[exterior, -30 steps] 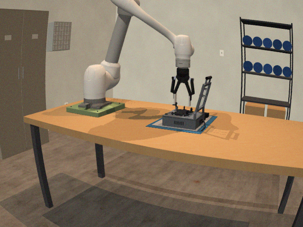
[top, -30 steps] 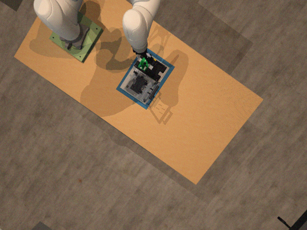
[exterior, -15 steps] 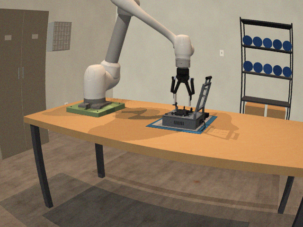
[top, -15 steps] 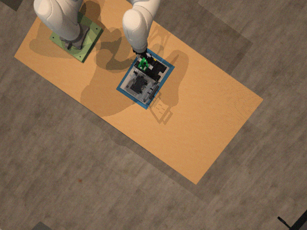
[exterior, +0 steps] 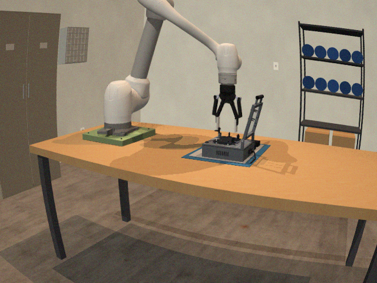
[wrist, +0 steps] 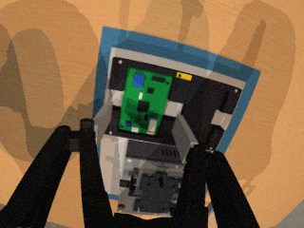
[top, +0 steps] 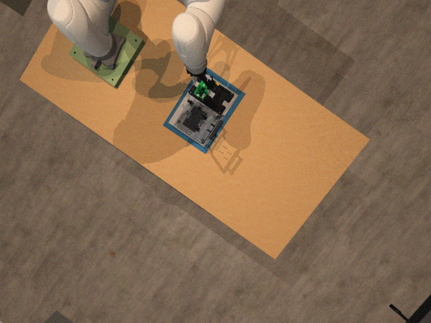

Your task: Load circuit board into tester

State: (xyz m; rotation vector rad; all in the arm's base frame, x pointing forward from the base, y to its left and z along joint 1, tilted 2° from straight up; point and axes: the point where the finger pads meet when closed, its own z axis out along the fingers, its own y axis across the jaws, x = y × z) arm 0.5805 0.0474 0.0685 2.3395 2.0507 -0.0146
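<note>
Right now my hand is 70 mm above the green circuit board. The rest, counted from my hand: lid (190 mm to the right, 160 mm ahead, 90 mm above); latch hook (110 mm to the right, 20 mm behind, 10 mm below); grey tester (140 mm to the right, 70 mm ahead, 20 mm above).
</note>
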